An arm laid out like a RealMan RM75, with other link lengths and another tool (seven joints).
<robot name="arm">
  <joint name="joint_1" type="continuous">
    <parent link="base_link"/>
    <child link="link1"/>
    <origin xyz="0 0 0.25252"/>
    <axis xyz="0 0 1"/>
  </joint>
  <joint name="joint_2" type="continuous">
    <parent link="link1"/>
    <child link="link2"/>
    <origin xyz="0 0 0" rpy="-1.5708 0 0"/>
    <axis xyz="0 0 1"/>
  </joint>
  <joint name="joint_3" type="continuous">
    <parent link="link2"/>
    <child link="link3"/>
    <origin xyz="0 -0.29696 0" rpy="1.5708 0 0"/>
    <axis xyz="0 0 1"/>
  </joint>
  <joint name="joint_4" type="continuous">
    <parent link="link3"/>
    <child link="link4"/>
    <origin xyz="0 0 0" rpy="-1.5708 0 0"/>
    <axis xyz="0 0 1"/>
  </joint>
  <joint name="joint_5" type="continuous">
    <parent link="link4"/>
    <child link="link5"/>
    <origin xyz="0 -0.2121 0" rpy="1.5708 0 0"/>
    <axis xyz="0 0 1"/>
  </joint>
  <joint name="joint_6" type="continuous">
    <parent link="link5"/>
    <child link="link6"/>
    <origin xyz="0 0 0" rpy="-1.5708 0 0"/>
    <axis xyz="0 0 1"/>
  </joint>
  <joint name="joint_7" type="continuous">
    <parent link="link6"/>
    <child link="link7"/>
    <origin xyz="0 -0.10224 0" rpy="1.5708 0 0"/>
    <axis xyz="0 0 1"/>
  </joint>
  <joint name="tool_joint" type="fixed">
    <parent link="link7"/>
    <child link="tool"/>
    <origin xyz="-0.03 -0.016 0.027" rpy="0 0.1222 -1.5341"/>
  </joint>
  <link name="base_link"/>
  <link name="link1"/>
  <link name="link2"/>
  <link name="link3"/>
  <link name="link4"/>
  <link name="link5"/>
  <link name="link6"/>
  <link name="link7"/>
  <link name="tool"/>
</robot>
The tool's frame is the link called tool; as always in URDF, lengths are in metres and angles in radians. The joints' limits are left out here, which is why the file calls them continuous.
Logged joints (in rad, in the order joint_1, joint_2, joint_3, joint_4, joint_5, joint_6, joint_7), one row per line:
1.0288, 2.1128, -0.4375, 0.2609, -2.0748, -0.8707, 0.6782
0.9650, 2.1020, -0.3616, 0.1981, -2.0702, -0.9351, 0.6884
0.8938, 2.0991, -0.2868, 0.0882, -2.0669, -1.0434, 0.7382
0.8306, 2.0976, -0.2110, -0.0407, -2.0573, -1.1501, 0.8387
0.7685, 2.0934, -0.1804, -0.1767, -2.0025, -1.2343, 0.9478
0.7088, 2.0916, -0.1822, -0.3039, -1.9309, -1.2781, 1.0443
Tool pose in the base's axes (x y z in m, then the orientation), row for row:
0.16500, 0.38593, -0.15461, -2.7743, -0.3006, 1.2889
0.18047, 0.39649, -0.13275, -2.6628, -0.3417, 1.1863
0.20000, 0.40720, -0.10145, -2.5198, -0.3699, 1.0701
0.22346, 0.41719, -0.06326, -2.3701, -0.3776, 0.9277
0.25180, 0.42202, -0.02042, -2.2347, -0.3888, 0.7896
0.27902, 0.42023, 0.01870, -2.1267, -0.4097, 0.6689
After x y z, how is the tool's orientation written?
As angles about the fixed x, y, z axes (roll, pitch, yaw), in radians.
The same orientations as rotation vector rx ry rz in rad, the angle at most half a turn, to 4 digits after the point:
-2.0898, -1.6644, -0.0253
-2.0617, -1.5198, -0.0170
-2.0130, -1.3627, 0.0070
-1.9714, -1.1852, 0.0248
-1.9209, -1.0257, 0.0123
-1.8700, -0.9021, -0.0283

